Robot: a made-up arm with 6 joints.
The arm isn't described. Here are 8 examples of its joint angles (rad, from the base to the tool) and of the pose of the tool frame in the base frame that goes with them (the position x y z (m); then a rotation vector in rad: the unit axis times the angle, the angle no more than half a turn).
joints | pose
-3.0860 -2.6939 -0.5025 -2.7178 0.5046 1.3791 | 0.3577 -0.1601 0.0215 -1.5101 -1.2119 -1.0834
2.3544 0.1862 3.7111 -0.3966 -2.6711 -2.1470 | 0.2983 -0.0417 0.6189 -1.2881 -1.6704 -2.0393
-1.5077 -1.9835 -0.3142 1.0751 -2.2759 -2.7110 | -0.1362 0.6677 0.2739 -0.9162 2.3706 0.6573
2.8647 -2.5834 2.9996 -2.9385 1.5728 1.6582 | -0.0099 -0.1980 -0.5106 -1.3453 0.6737 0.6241
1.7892 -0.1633 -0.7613 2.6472 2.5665 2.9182 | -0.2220 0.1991 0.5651 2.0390 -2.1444 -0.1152
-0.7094 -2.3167 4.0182 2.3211 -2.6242 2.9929 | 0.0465 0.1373 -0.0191 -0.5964 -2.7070 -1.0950
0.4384 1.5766 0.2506 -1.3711 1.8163 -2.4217 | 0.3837 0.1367 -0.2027 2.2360 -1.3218 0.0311
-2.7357 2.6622 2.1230 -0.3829 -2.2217 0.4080 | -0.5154 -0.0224 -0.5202 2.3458 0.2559 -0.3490
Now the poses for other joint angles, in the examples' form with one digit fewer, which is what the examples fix.
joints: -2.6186 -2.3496 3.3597 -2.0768 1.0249 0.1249
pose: 0.205 0.008 -0.517 -0.184 1.396 1.656
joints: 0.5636 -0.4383 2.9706 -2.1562 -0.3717 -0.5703
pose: -0.548 -0.218 0.703 0.536 0.803 -2.644
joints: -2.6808 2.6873 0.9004 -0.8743 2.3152 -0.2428
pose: -0.062 0.110 -0.583 0.851 -0.064 2.749
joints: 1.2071 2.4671 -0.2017 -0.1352 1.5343 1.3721
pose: 0.188 -0.056 -0.360 -1.856 0.141 1.553
